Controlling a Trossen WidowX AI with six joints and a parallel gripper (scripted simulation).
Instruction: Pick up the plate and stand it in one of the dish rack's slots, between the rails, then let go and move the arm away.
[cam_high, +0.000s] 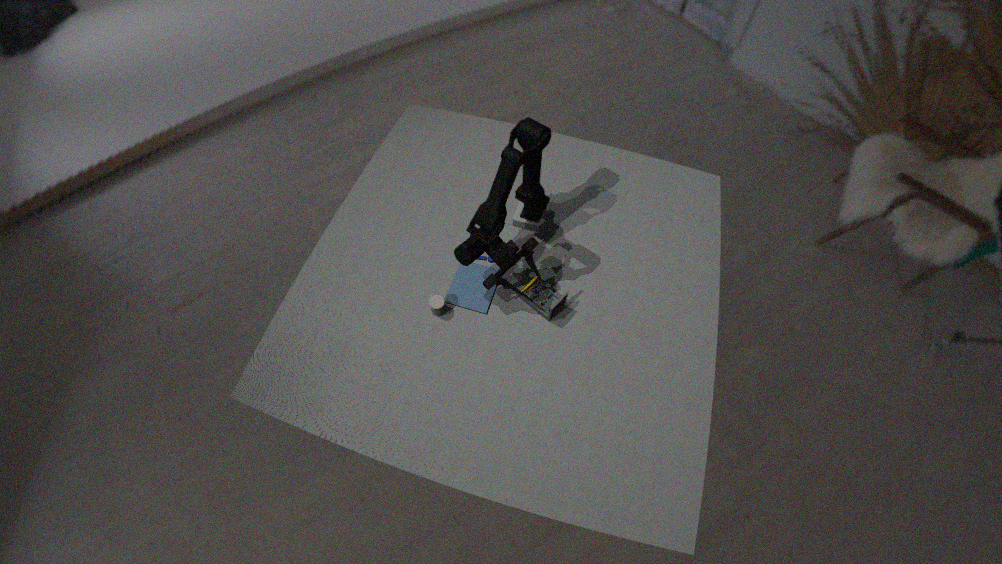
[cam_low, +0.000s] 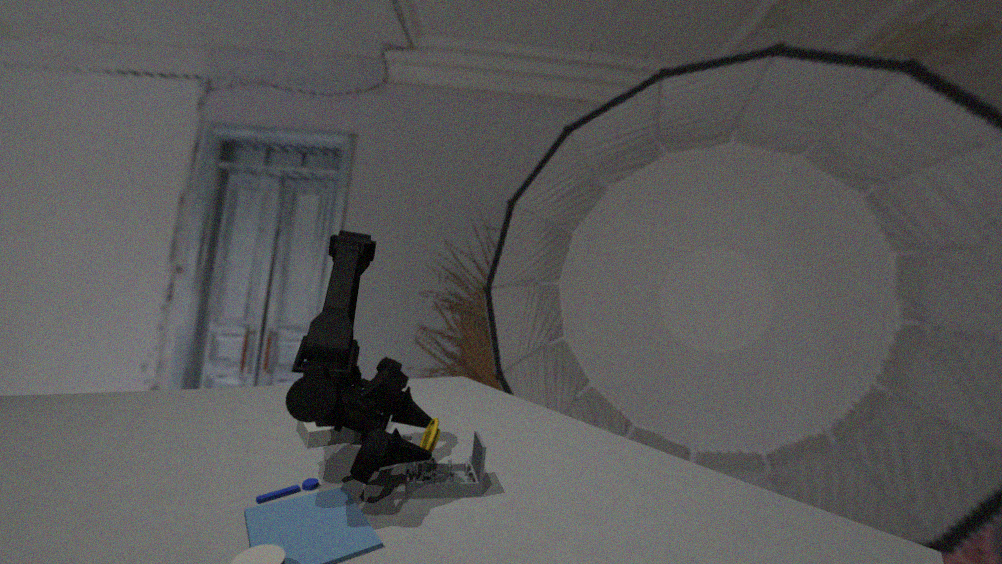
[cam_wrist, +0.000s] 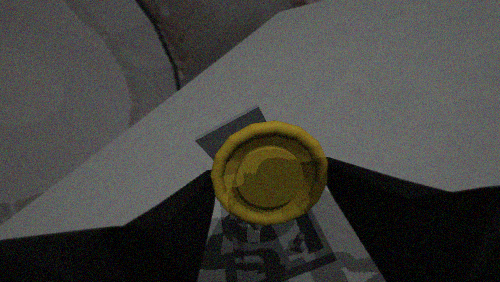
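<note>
The grey dish rack lies 10 mm behind my gripper tip, 30 mm to the left of it and 60 mm below it. Round my gripper tip: yellow plate: 10 mm to the right; light blue mat: 20 mm ahead, 170 mm to the right, 80 mm below; blue spoon: 80 mm behind, 180 mm to the right, 80 mm below.
</note>
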